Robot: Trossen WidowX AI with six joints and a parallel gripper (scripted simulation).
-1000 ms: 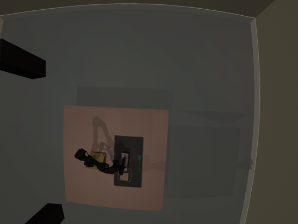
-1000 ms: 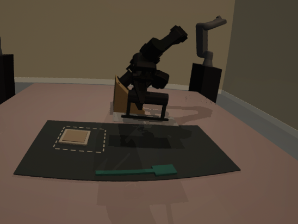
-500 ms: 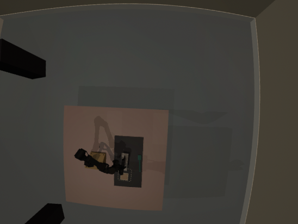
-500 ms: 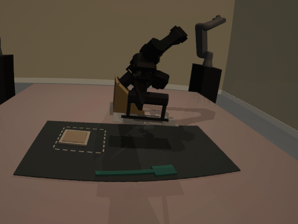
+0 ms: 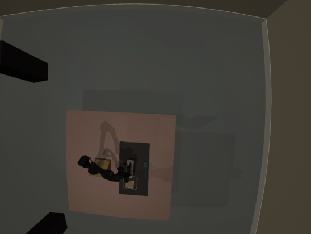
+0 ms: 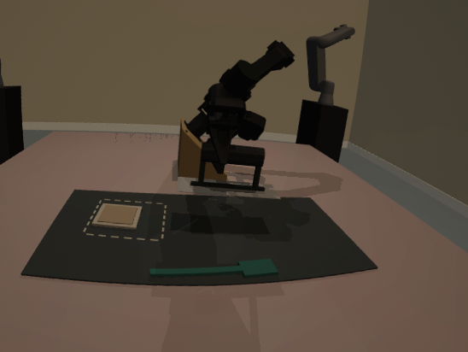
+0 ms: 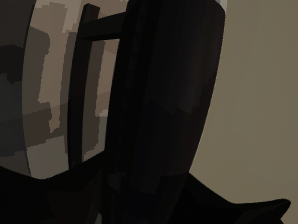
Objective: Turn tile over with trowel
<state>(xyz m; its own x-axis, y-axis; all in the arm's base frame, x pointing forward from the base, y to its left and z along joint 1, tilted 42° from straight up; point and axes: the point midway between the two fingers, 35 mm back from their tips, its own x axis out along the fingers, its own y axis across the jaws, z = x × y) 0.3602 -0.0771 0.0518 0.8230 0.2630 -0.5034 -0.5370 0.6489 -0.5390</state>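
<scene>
My gripper tip is now 2 cm to the left of the dark mat and 15 cm above it. Round my gripper tip: tile 6 cm behind, 20 cm to the right, 13 cm below; green trowel 14 cm ahead, 2 cm to the right, 13 cm below.
</scene>
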